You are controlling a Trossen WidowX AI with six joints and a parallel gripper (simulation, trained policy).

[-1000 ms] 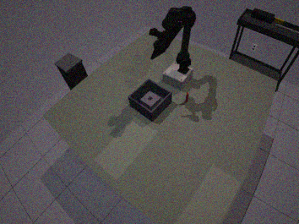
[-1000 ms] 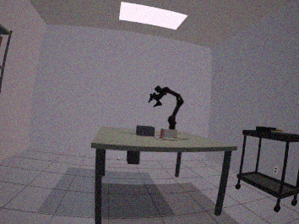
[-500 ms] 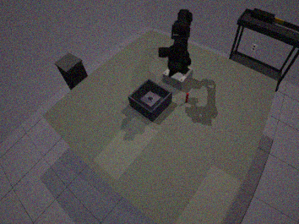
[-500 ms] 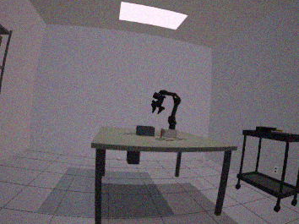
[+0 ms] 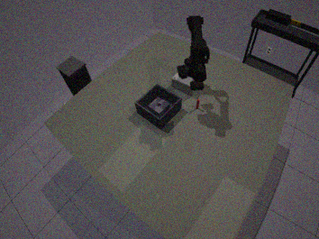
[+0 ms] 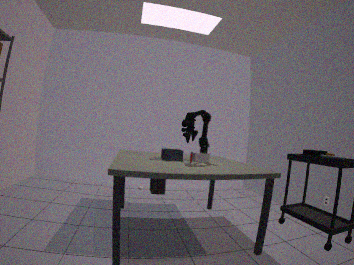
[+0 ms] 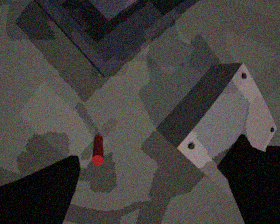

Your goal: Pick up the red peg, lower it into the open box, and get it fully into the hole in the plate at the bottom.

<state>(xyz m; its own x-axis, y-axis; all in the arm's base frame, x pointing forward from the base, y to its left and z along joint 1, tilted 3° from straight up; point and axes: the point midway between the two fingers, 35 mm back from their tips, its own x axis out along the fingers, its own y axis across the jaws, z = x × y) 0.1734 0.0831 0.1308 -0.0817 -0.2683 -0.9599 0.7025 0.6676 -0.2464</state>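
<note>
The red peg lies 15 cm below my gripper tip, 6 cm to the left of it and 1 cm behind it. Round my gripper tip: dark box 16 cm below, 14 cm ahead, 12 cm to the right; pale plate 14 cm below, 14 cm ahead, 12 cm to the right.
</note>
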